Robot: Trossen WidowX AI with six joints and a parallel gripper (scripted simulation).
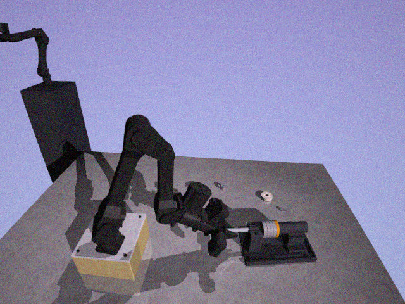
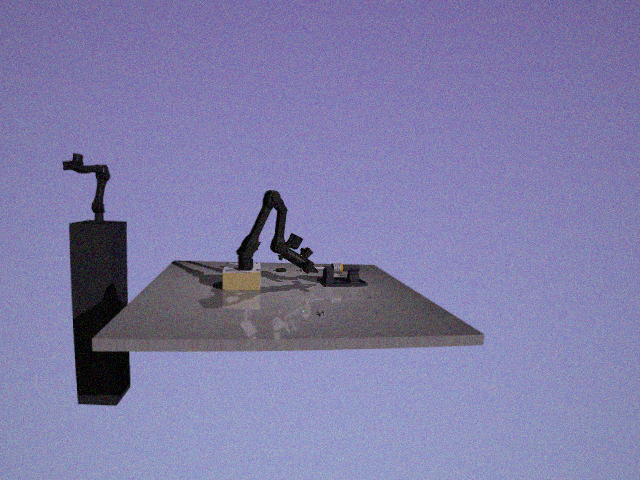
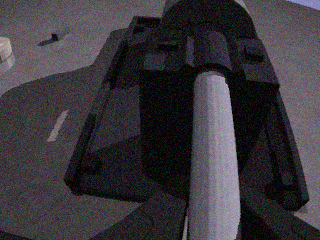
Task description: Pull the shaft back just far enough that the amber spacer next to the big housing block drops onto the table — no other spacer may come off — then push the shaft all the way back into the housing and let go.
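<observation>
Now: the grey shaft 6 cm ahead of my gripper tip, 2 cm above it and 1 cm to the left of it. Round my gripper tip: amber spacer 12 cm ahead, 2 cm to the left, 2 cm above; then grey spacer 9 cm ahead, 2 cm to the left, 2 cm above; then white ring 27 cm to the left, 12 cm ahead, 5 cm below.
</observation>
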